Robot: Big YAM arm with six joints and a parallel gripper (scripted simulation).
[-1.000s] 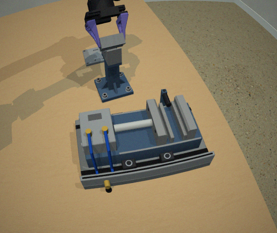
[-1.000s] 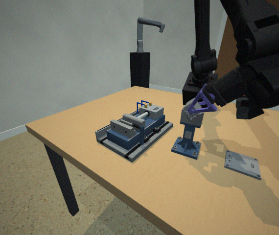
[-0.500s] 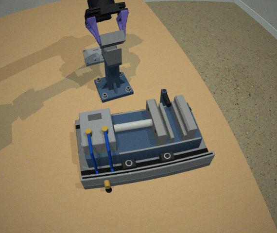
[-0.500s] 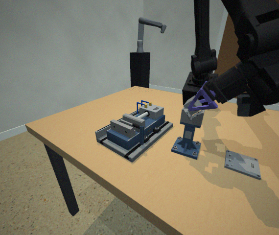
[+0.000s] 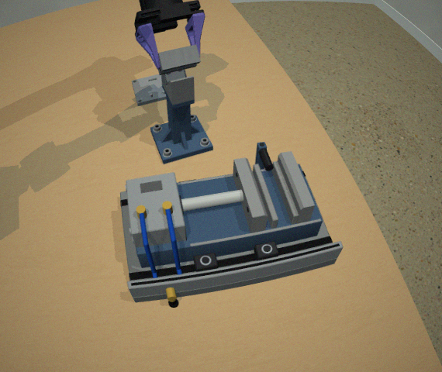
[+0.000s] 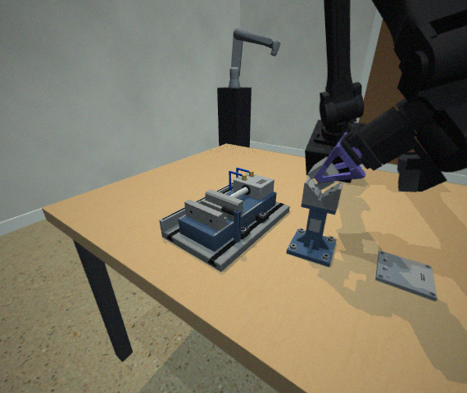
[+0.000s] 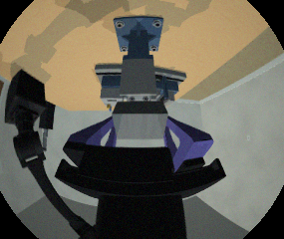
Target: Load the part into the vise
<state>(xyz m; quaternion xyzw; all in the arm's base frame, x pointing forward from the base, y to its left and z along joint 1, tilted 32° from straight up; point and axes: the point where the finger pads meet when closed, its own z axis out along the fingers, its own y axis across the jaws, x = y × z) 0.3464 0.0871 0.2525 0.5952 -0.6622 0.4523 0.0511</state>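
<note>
The grey part lies 1 cm below my hand. Also, from my hand: cylinder rod: 1 cm ahead, 20 cm to the right, 11 cm below; then v-block stand: 12 cm below; then black work stop: 10 cm ahead, 15 cm to the right, 9 cm below.
</note>
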